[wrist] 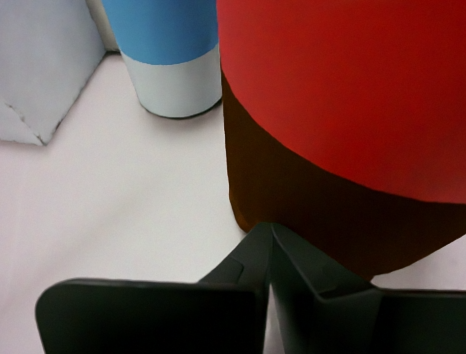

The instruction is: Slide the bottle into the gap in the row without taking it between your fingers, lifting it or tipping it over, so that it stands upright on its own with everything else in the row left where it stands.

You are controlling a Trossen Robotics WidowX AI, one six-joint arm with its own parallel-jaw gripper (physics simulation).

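Places are measured from the arm's base along level axes (x back, y up, z left), in metres.
Where they show: gripper, fingertip midpoint: (268, 234).
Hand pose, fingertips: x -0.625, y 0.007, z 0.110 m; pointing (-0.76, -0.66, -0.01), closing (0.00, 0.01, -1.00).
After its pixels a point has its place.
The large bottle (345, 95) @[y 0.077, x -0.623, z 0.104 m], with a red label and a dark brown lower part, fills the upper right of the wrist view. Its top is out of view. My gripper (268, 234) @[y 0.007, x -0.625, z 0.110 m] is shut, with its fingertips together and no part of the bottle between them. The tips are at the near side of the bottle's lower part; I cannot tell whether they touch it. A smaller bottle (172, 82) @[y -0.007, x -0.721, z 0.163 m] with a blue band and a whitish base stands behind and to the left, partly covered by the large bottle. The gap in the row cannot be made out.
A pale grey-white box (45, 65) @[y -0.005, x -0.734, z 0.245 m] stands at the upper left, left of the smaller bottle. A strip of a pale upright edge (101, 22) @[y -0.015, x -0.796, z 0.231 m] shows between them. The pale surface (140, 185) @[y -0.040, x -0.670, z 0.181 m] lies under these things. What is behind the large bottle is hidden.
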